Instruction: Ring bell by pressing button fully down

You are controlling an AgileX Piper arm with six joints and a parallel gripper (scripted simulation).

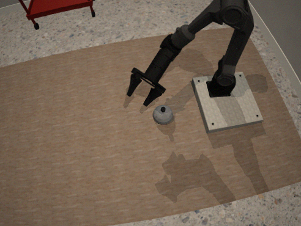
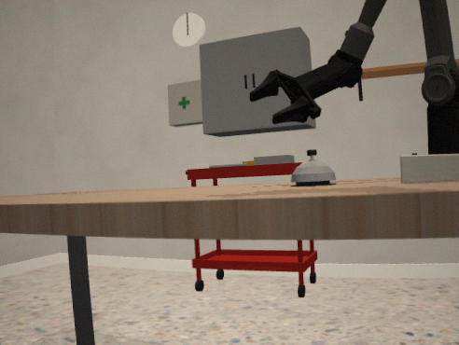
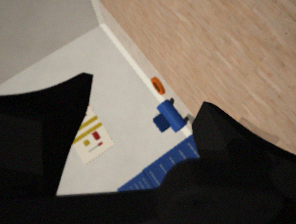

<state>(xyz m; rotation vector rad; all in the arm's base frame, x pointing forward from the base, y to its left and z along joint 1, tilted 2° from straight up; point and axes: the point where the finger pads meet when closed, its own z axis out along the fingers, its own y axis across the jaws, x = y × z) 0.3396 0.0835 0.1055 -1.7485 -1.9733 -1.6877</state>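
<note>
Right now my hand is 100 mm above the button and 90 mm past it. Round my hand: bell: 120 mm below, 90 mm behind.
</note>
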